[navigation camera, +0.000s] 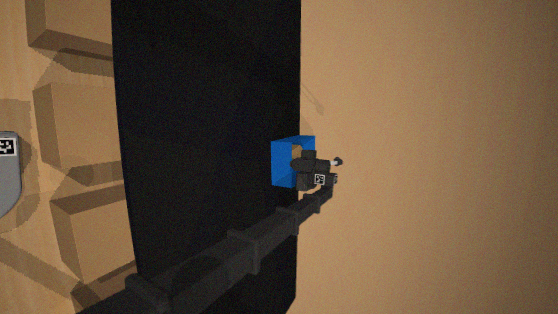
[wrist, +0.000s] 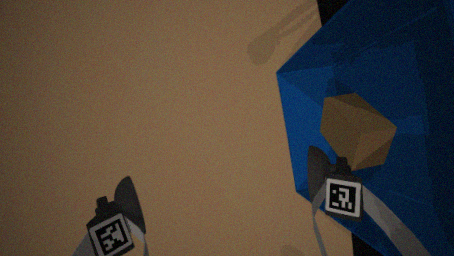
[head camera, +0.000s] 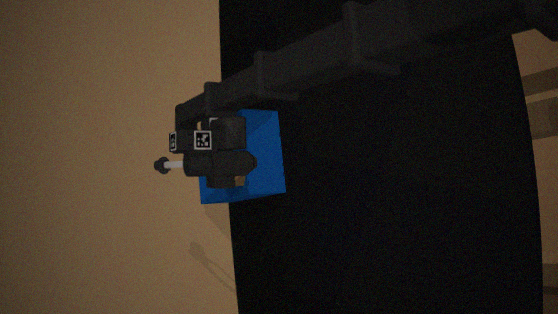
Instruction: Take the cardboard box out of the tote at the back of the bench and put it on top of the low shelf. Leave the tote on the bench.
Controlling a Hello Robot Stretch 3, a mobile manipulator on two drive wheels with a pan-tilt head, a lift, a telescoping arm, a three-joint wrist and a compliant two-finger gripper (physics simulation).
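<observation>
The blue tote stands on the black bench at its back edge, by the tan wall. The cardboard box lies inside the tote, tilted; the gripper body hides much of it in the head and navigation views. My gripper is open and empty, its fingers wide apart. In the wrist view the right finger overlaps the tote's edge, just beside the box, and the left finger is over the tan wall. The low shelf does not show.
My arm reaches across the bench from the front. Several large cardboard boxes, one of them near the bench's front edge, stand on the floor. A grey rounded unit with a marker shows at the navigation view's left edge.
</observation>
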